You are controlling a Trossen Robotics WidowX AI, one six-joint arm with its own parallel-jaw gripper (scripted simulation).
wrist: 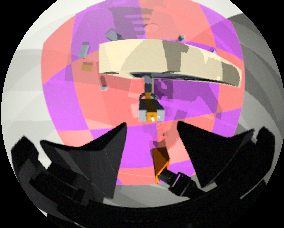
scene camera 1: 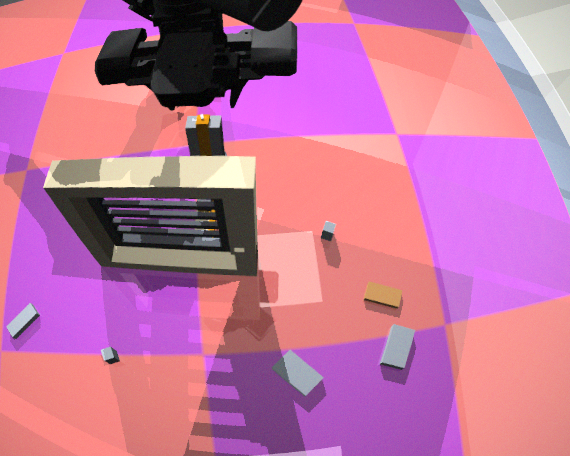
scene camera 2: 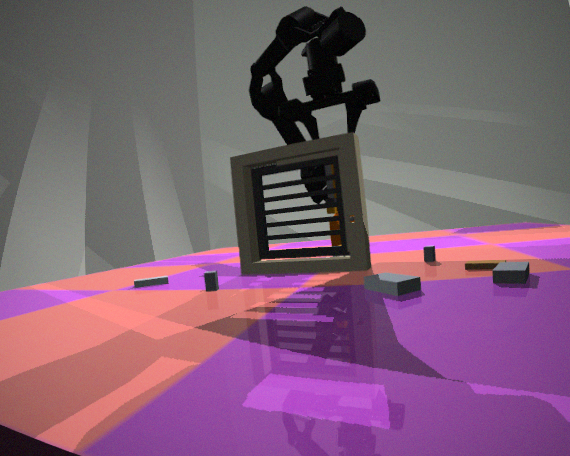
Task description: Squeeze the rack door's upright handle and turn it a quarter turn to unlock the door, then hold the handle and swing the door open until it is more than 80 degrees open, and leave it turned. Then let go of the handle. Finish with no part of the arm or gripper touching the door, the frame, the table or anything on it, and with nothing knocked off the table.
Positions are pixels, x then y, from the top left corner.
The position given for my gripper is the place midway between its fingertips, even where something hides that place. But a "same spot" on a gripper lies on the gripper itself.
My gripper shows in the wrist view, in scene camera 1 and in scene camera 2 (334, 145). The same spot on my gripper: (scene camera 1: 142, 67) is (wrist: 259, 157).
